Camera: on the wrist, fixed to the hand. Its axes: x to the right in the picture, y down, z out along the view.
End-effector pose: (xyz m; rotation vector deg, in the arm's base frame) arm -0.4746 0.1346 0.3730 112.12 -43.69 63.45
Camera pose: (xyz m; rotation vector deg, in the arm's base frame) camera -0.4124 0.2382 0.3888 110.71 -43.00 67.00
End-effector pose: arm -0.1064 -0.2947 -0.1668 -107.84 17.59 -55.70
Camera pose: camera -0.1540 -0.3014 -0.0548 -105.54 19.71 -57.59
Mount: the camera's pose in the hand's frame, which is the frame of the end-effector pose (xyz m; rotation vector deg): 0.0282 -0.0997 -0.0642 0.84 2.72 1.06
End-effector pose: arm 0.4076 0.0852 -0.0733 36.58 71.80 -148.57
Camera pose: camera 0.3667 0.1980 -0.0518 40.96 70.88 -148.33
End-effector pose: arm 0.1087 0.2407 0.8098 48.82 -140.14 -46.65
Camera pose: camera 0.1653 0.1334 0.7983 48.31 -138.52 -43.64
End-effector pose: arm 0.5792 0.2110 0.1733 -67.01 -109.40 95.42
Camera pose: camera 0.5736 0.2772 0.2755 -69.54 -106.58 94.16
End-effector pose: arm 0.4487 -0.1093 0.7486 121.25 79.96 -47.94
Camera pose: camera 0.3797 -0.0109 0.7688 124.33 79.96 -45.65
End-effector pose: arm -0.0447 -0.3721 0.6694 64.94 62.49 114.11
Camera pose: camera -0.1048 -0.3244 0.5747 63.75 64.42 116.73
